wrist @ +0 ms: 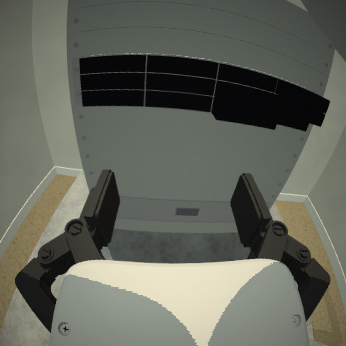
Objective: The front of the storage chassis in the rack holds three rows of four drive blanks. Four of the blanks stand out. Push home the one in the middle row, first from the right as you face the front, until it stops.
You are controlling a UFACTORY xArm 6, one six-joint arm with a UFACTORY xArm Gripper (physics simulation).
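Places are measured from the arm's base along level axes (x back, y up, z left), in metres.
Pixels of known places: gripper, fingertip midpoint: (176,186).
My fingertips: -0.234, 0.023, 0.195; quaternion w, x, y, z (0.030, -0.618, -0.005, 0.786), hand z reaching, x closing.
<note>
Ahead of a thing's pixels: the offset from my fingertips to its top centre, as dx, dy, dz. "*": to the spot under its first point.
The storage chassis front shows in the wrist view as a wide black band of drive blanks {-0.222, +0.050, +0.158} (113,81) across the grey rack. Thin light lines part the blanks at left and centre, where they look flush. Toward the right, black blocks {* -0.181, +0.018, -0.068} (245,109) stand out with a stepped lower edge. The middle-row blank at the far right (301,105) lies in this dark area; its outline merges with its neighbours, and I cannot tell how far it stands out. My gripper (176,186) is open and empty, its fingers wide apart and below the band in the view.
Grey rack panels (180,150) lie above and below the band, with screw holes along both sides. A lower panel bears a small dark rectangle {* -0.219, -0.275, -0.015} (187,211). Pale walls stand on both sides. A dark grey shape (334,22) fills the top right corner.
</note>
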